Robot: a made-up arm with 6 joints. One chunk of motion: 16 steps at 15 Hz.
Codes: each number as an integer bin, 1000 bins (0 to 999) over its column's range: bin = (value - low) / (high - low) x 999, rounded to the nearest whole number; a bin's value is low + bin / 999 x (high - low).
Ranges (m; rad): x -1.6..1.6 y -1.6..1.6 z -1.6..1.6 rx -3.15..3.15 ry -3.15..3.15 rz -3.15..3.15
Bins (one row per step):
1: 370 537 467 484 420 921
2: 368 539 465 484 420 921
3: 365 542 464 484 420 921
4: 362 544 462 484 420 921
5: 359 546 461 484 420 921
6: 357 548 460 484 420 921
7: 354 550 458 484 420 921
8: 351 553 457 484 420 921
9: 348 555 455 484 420 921
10: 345 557 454 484 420 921
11: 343 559 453 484 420 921
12: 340 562 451 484 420 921
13: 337 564 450 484 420 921
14: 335 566 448 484 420 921
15: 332 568 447 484 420 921
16: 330 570 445 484 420 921
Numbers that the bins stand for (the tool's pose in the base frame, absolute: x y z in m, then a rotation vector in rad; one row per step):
1: -0.4148 0.1201 -0.1041 -0.0977 -0.5014 2.6581
2: -0.4212 0.1265 -0.1105 -0.0977 -0.5014 2.6581
3: -0.4308 0.1361 -0.1137 -0.0977 -0.5014 2.6581
4: -0.4404 0.1425 -0.1201 -0.0977 -0.5014 2.6581
5: -0.4501 0.1489 -0.1233 -0.0977 -0.5014 2.6581
6: -0.4565 0.1554 -0.1265 -0.0977 -0.5014 2.6581
7: -0.4661 0.1618 -0.1329 -0.0977 -0.5014 2.6581
8: -0.4757 0.1714 -0.1361 -0.0977 -0.5014 2.6581
9: -0.4853 0.1778 -0.1425 -0.0977 -0.5014 2.6581
10: -0.4949 0.1842 -0.1457 -0.0977 -0.5014 2.6581
11: -0.5013 0.1906 -0.1489 -0.0977 -0.5014 2.6581
12: -0.5109 0.2002 -0.1554 -0.0977 -0.5014 2.6581
13: -0.5205 0.2066 -0.1586 -0.0977 -0.5014 2.6581
14: -0.5269 0.2130 -0.1650 -0.0977 -0.5014 2.6581
15: -0.5365 0.2194 -0.1682 -0.0977 -0.5014 2.6581
16: -0.5429 0.2258 -0.1746 -0.0977 -0.5014 2.6581

